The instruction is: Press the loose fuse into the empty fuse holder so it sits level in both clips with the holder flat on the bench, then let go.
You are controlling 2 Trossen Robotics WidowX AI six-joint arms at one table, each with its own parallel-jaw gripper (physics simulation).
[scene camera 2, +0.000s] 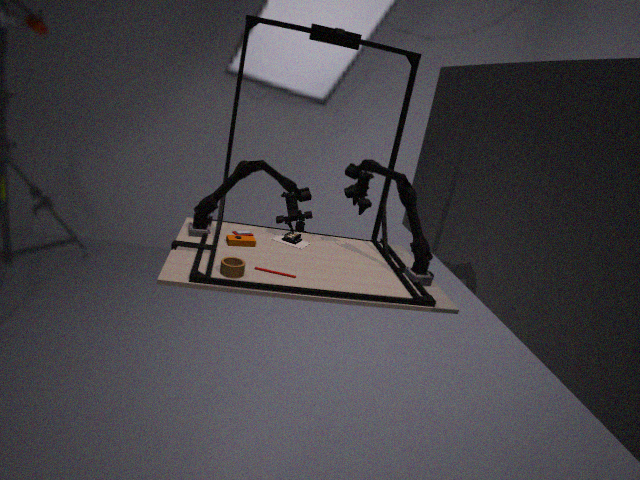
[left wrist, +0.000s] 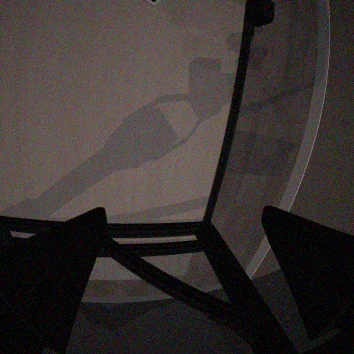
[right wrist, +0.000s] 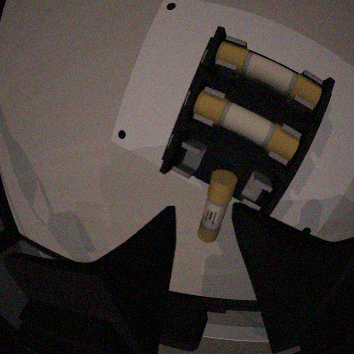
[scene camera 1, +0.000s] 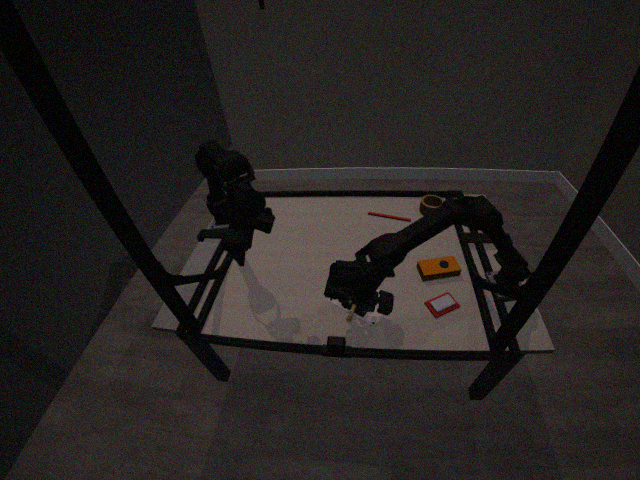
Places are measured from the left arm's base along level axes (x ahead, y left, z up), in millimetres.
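Pixels of known places: left gripper, fingertip midpoint: (scene camera 2: 356, 210) (left wrist: 186, 215) (scene camera 1: 245, 256); right gripper, fingertip midpoint: (scene camera 2: 296, 233) (right wrist: 203, 211) (scene camera 1: 350, 308); left arm's base, origin of the base link: (scene camera 2: 419, 272) (scene camera 1: 224, 219); right arm's base, origin of the base link: (scene camera 2: 199, 227) (scene camera 1: 506, 282).
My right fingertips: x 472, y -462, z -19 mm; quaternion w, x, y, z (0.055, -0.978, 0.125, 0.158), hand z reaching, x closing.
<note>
Ahead of a thing's pixels: the offset from my right fingertips to its top centre. "spot": to the spot under its first point.
The loose fuse @(6 mm right, 2 mm ahead, 0 mm up) (right wrist: 214, 210) (scene camera 1: 351, 312), with brass caps and a pale middle, is tilted, its larger-looking end over the near edge of the black fuse holder @(spot: 61 mm left, 35 mm ahead, 11 mm down) (right wrist: 240, 82) (scene camera 2: 291, 237), between the two clips of the empty position. Two other fuses sit in the holder's clips. The holder is on a white plate @(spot: 74 mm left, 28 mm back, 27 mm down) (right wrist: 145, 100) (scene camera 2: 300, 245). My right gripper (right wrist: 203, 211) (scene camera 2: 291, 228) is partly open above the fuse, one finger to each side of it in the right wrist view, holding nothing. My left gripper (left wrist: 186, 215) (scene camera 2: 362, 210) is wide open, high above the table and away from the holder.
An orange box @(132 mm left, 308 mm ahead, 5 mm up) (scene camera 1: 438, 268) (scene camera 2: 240, 240) and a red-framed card @(3 mm right, 280 mm ahead, 15 mm down) (scene camera 1: 442, 304) lie right of the holder in scene camera 1. A red rod @(438 mm left, 204 mm ahead, 23 mm down) (scene camera 1: 388, 216) (scene camera 2: 275, 272) and a tape roll @(456 mm left, 386 mm ahead, 21 mm up) (scene camera 1: 431, 204) (scene camera 2: 232, 267) are farther back there. Black rails edge the table.
</note>
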